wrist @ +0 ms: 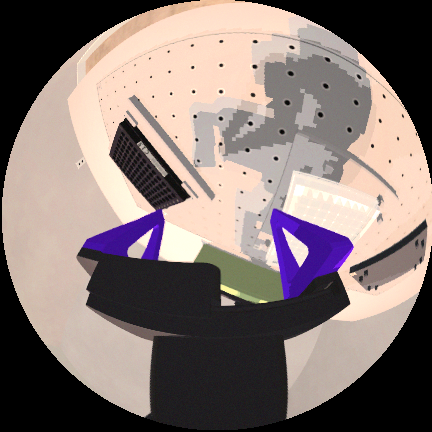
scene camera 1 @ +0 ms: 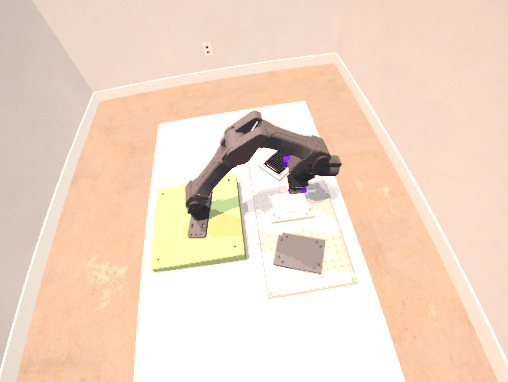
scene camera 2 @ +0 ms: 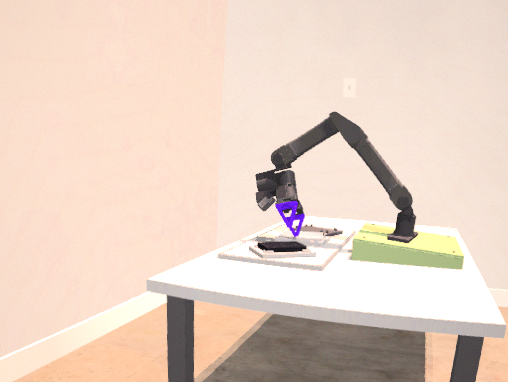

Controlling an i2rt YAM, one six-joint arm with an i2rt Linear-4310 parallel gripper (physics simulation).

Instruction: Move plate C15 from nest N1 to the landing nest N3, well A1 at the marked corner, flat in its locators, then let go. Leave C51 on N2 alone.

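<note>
Plate C15 (scene camera 1: 275,162) (scene camera 2: 281,246) (wrist: 142,170) is dark with many wells and lies on the pale nest N1 (scene camera 2: 282,254) (wrist: 162,150). Its label faces the wrist camera. My gripper (scene camera 1: 295,175) (scene camera 2: 294,231) (wrist: 217,214) is open, with its purple fingers wide apart and nothing between them. It hangs above the board, between C15 and the white plate C51 (scene camera 1: 291,202) (wrist: 330,210). C51 rests on nest N2 (scene camera 1: 292,218). The landing nest N3 (scene camera 1: 299,253) (wrist: 395,260) is dark grey, with small locators at its corners and no plate on it. The marked corner cannot be made out.
The nests stand in a row on a pale perforated board (scene camera 1: 342,260) (wrist: 235,55). The arm's base stands on a yellow-green block (scene camera 1: 170,215) (scene camera 2: 405,257) beside the board. Both are on a white table (scene camera 1: 200,325) (scene camera 2: 240,285). The arm's shadow falls across the board.
</note>
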